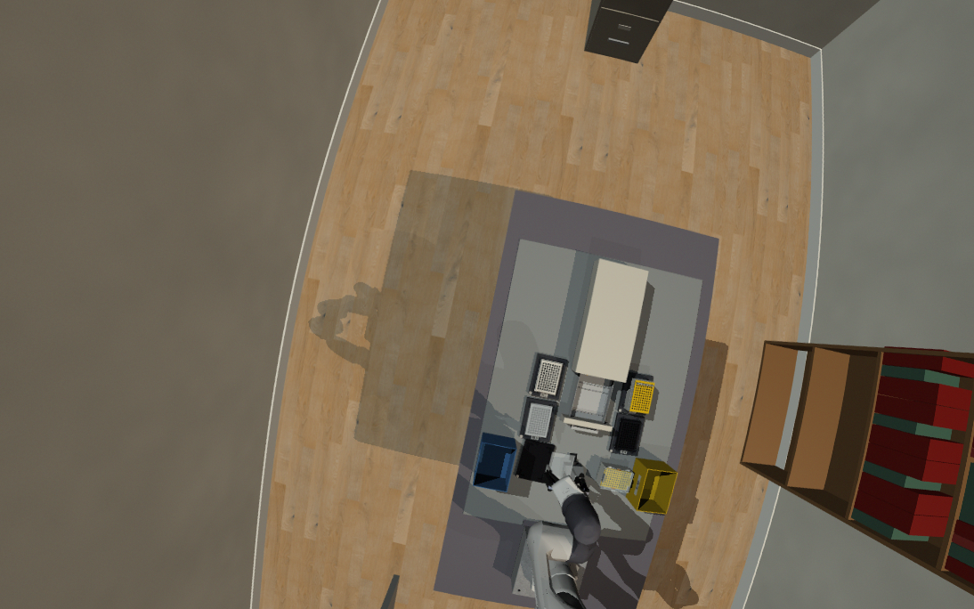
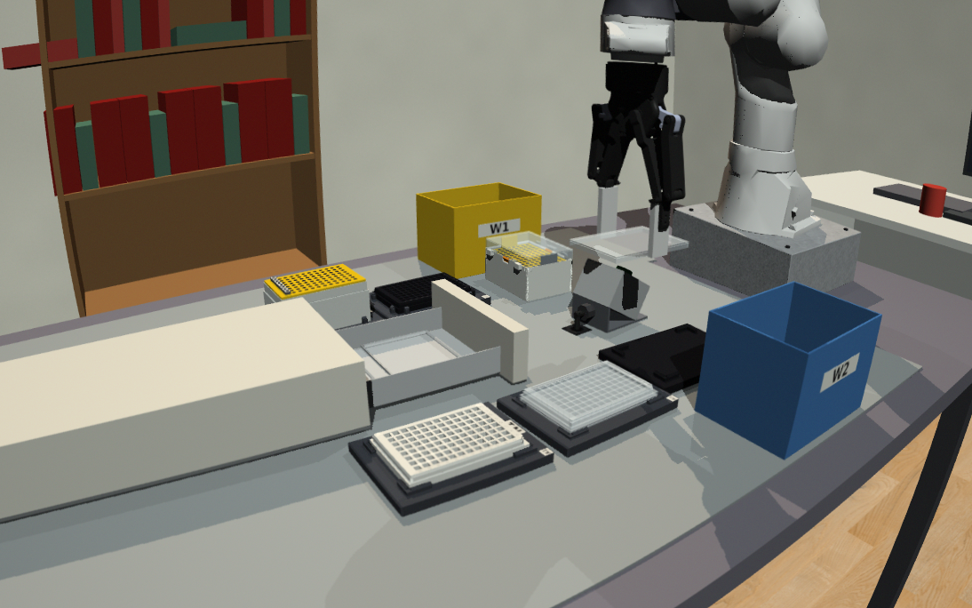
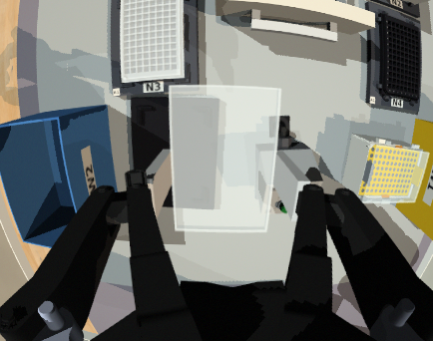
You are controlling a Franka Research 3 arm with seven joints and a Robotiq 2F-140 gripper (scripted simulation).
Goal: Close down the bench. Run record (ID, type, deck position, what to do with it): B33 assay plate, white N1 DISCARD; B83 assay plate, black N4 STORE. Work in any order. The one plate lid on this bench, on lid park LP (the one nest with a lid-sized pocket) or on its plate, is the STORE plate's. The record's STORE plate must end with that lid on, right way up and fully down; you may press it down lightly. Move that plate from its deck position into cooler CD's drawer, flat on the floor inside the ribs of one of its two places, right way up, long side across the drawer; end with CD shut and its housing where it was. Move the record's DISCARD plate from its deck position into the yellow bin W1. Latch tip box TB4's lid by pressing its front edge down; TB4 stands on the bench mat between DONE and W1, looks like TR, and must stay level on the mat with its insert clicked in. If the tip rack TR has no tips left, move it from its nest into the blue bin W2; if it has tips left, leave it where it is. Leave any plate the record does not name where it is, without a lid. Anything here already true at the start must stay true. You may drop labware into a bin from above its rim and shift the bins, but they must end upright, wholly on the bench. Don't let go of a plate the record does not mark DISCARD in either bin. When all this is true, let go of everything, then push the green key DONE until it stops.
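Now: hand 28 cm to the left of the black plate, 15 cm short of it and 15 cm above it. Also, from my hand: clear plate: 15 cm below, 14 cm ahead, 9 cm to the left; then clear plate lid: 2 cm below; then black lid park: 16 cm below, 7 cm to the left, 3 cm behind.
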